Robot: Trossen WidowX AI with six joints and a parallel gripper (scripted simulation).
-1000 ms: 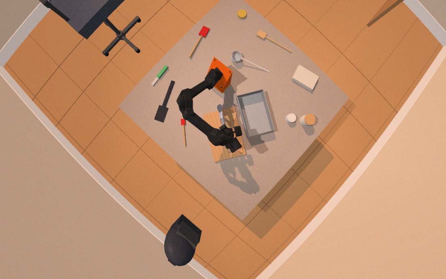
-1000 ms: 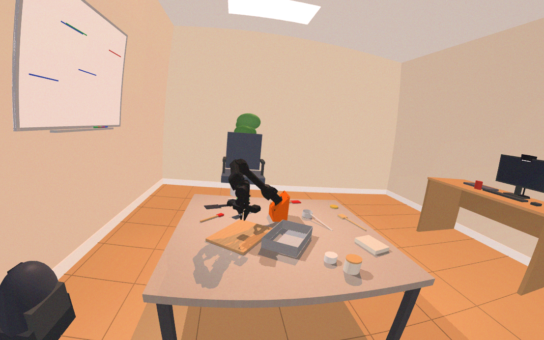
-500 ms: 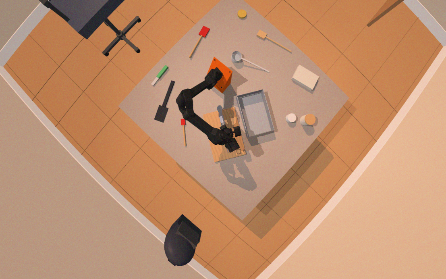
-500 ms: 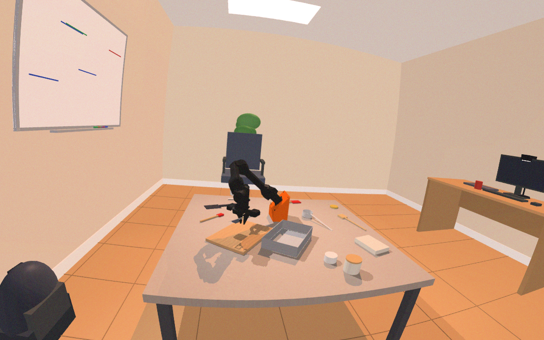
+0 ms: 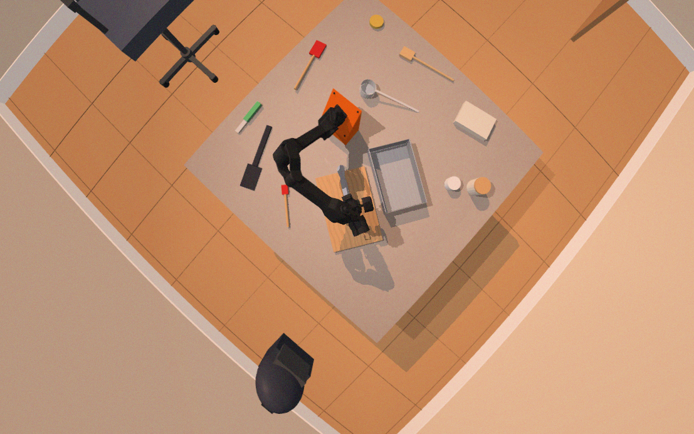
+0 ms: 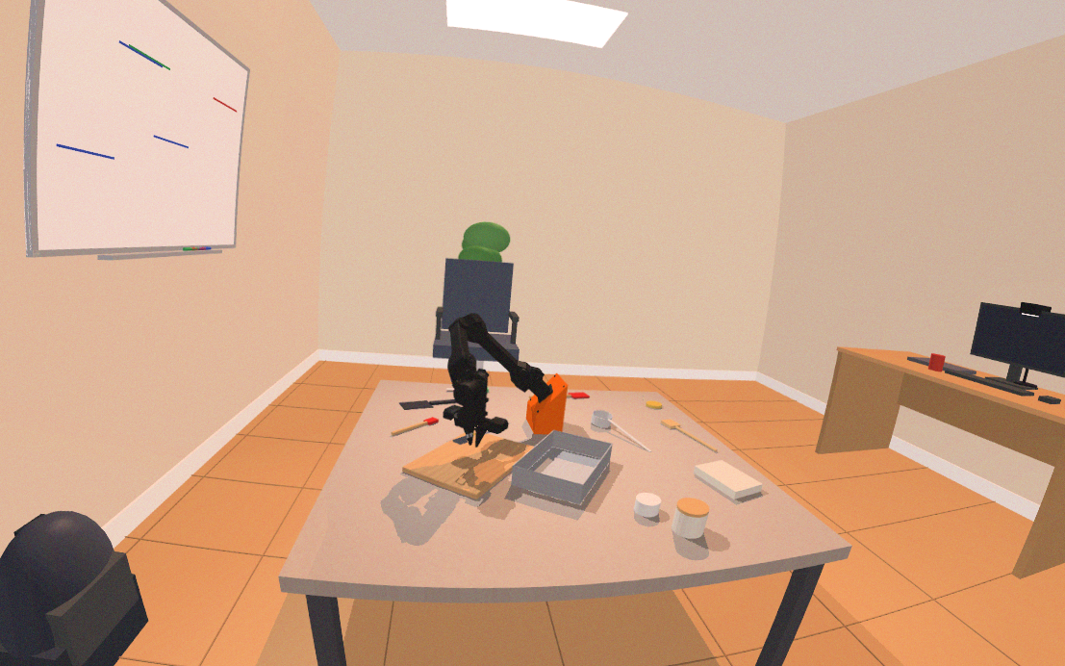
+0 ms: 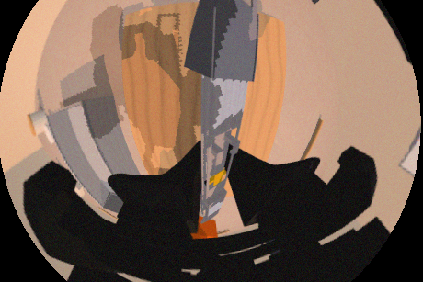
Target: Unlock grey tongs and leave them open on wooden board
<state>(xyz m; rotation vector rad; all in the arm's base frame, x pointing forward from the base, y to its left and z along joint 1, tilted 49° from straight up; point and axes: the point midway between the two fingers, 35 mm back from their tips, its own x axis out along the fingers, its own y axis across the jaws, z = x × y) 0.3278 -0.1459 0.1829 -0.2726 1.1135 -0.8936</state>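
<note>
The wooden board is 40 mm below my gripper tip. The rest, counted from my gripper tip: grey roasting tin 40 mm ahead, 260 mm to the left, 20 mm below; orange-lidded jar 340 mm ahead, 530 mm to the left, 20 mm below; black spatula 480 mm behind, 170 mm to the right, 50 mm below.
</note>
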